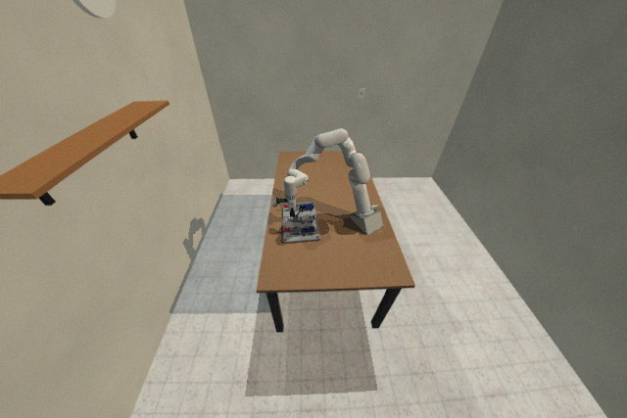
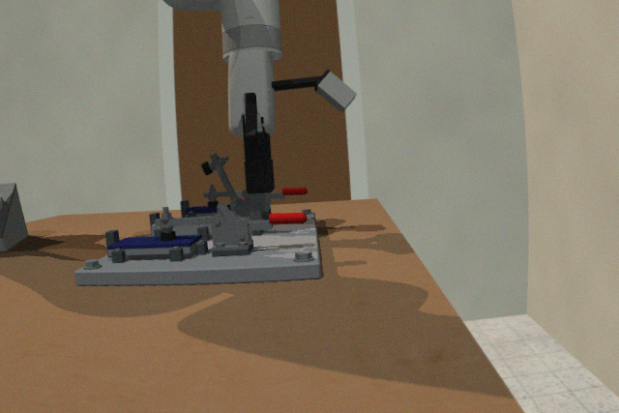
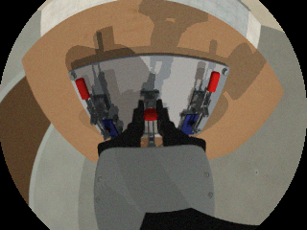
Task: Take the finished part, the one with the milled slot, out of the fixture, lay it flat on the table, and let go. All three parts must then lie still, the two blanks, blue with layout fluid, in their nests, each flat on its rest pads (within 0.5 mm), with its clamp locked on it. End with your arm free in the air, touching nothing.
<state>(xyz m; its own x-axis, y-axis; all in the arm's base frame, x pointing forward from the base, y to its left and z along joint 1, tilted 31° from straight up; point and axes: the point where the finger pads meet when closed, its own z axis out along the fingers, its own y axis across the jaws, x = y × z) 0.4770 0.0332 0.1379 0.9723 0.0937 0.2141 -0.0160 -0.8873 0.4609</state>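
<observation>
Right now the grey finished part is 110 mm behind my hand and 60 mm below it. The rest, counted from my hand: blue blank 110 mm behind, 110 mm to the right, 60 mm below; then grey fixture plate 50 mm behind, 80 mm below.
</observation>
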